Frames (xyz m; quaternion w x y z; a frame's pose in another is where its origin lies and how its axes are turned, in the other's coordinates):
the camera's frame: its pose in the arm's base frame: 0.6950 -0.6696 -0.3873 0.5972 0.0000 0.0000 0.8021
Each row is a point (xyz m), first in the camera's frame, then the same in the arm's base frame.
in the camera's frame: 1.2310 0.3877 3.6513
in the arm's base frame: -0.0294 0.3986 3.2640
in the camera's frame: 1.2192 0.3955 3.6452
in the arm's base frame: -0.0335 0.3850 3.2579
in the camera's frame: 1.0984 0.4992 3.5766
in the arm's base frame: -0.0982 0.2396 3.1893
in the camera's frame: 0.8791 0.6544 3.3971
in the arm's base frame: -0.1840 -0.0150 3.0098
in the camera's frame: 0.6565 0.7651 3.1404
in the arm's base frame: -0.2262 -0.2600 2.7531
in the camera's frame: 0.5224 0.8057 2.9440
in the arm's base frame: -0.2267 -0.4001 2.5567
